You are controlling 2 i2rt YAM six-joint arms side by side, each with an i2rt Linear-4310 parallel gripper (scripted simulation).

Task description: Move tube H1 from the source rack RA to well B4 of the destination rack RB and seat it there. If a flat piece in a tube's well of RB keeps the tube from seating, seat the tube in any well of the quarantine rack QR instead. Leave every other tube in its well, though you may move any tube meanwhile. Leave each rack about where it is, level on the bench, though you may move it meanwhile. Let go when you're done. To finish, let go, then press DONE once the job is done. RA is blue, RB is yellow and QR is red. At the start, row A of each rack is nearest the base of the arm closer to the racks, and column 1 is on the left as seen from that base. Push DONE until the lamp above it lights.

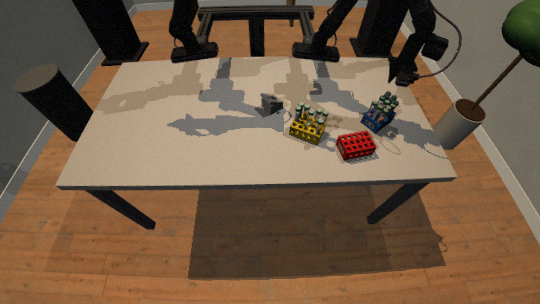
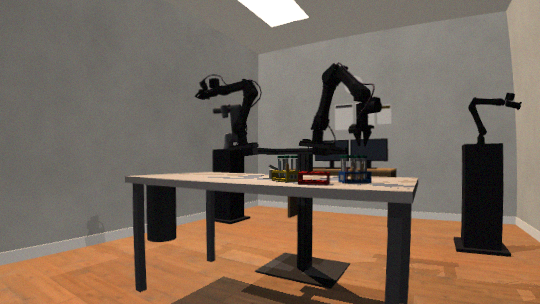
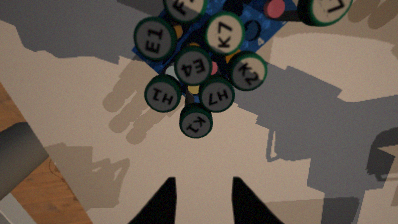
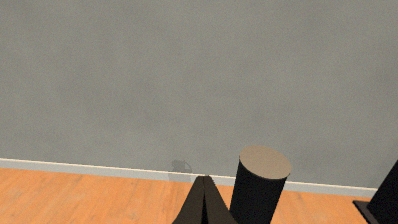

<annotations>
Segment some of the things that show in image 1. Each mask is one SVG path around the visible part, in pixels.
The left gripper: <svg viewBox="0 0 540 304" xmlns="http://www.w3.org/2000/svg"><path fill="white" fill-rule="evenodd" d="M418 54L410 56L409 53L402 49L398 57L390 56L388 59L390 62L388 83L395 78L397 73L399 73L399 80L417 81L419 79L416 78L418 68L414 60Z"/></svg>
A red rack QR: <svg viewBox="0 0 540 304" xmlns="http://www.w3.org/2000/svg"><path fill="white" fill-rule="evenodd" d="M368 131L338 136L336 146L343 160L373 154L377 147Z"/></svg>
</annotations>
